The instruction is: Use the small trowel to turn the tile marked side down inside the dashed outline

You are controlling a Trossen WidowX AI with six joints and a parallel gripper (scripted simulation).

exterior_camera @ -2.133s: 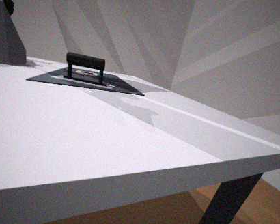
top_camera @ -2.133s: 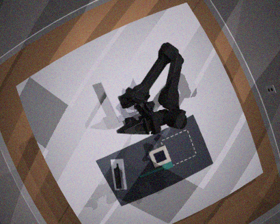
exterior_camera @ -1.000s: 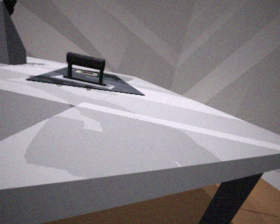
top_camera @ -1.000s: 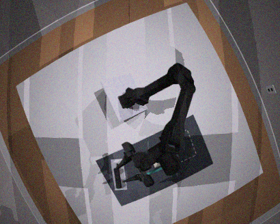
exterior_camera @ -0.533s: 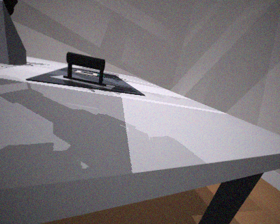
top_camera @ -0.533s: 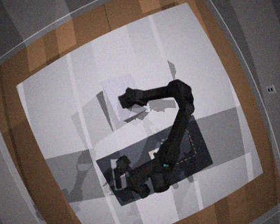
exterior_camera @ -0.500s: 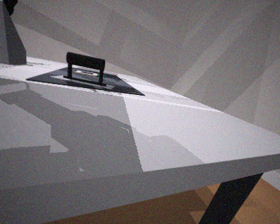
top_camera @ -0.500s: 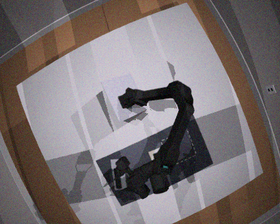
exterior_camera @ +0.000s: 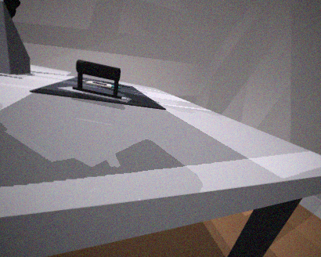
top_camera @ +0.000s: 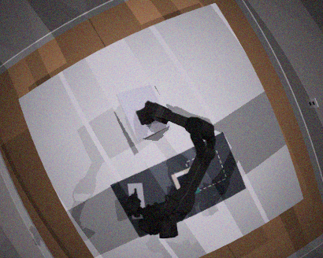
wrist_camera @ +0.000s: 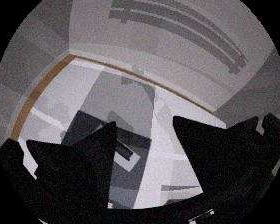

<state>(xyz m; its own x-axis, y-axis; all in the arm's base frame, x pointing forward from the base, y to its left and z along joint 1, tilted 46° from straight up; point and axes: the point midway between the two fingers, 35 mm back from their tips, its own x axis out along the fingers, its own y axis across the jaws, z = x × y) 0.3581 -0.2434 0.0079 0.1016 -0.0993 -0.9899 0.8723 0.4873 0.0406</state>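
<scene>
Right now the trowel is 28 cm below my gripper tip, 4 cm to the right of it and 4 cm ahead of it. Also, from my gripper tip: tile 32 cm below, 24 cm to the left, 1 cm ahead; then dark mat 34 cm below, 20 cm to the left, 4 cm ahead.
</scene>
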